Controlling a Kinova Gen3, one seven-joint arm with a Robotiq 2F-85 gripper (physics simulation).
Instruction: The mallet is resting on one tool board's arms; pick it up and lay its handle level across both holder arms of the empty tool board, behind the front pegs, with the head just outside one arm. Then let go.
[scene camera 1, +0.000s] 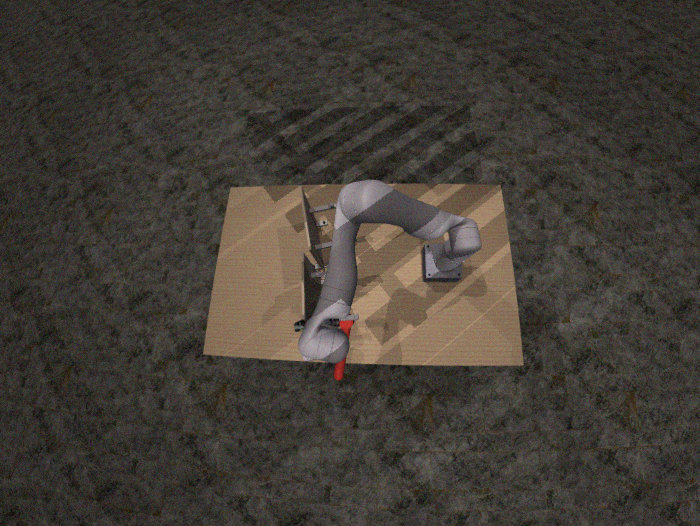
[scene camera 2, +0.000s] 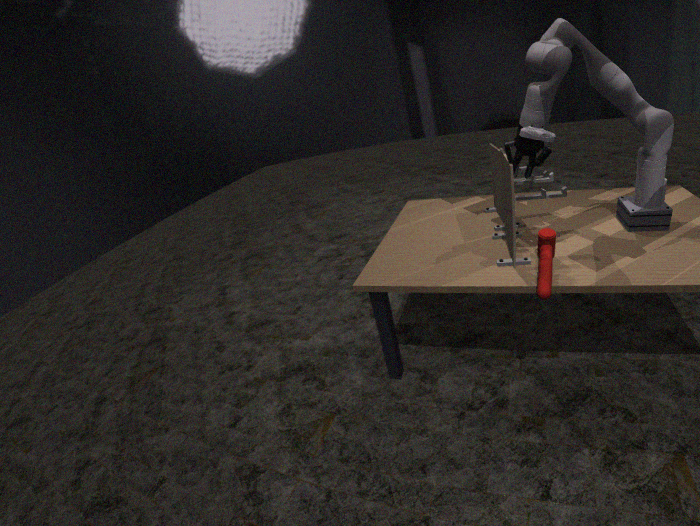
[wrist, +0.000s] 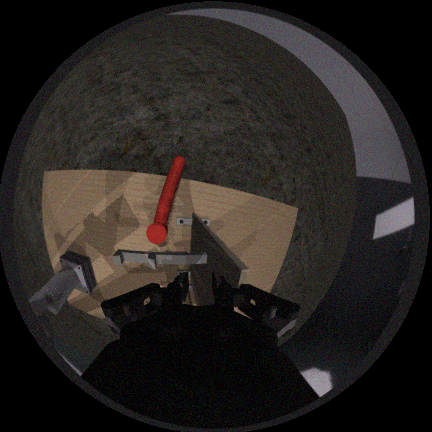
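The red mallet (scene camera 1: 338, 370) (scene camera 2: 544, 268) (wrist: 167, 197) is low near the table's front edge, apart from the gripper. Its head is toward the boards and its handle reaches past the edge in the views; what supports it is unclear. The near tool board (scene camera 1: 303, 288) (scene camera 2: 505, 197) (wrist: 215, 252) stands upright, with a grey holder arm (scene camera 1: 354, 317) (scene camera 2: 540, 195) (wrist: 180, 258) above the mallet's level. The far tool board (scene camera 1: 307, 220) stands behind it. My gripper (scene camera 2: 522, 174) (wrist: 199, 278) is partly open and empty, beside the near board's top. In scene camera 1 the arm hides its fingertips.
The robot base (scene camera 1: 442, 265) (scene camera 2: 643, 213) (wrist: 80, 271) is bolted to the wooden table (scene camera 1: 254, 305) (scene camera 2: 418, 254) (wrist: 260, 220) on the side the holder arms face. The far board's arms (scene camera 1: 322, 208) project toward it. Feet (scene camera 2: 513, 261) (wrist: 205, 221) brace the near board.
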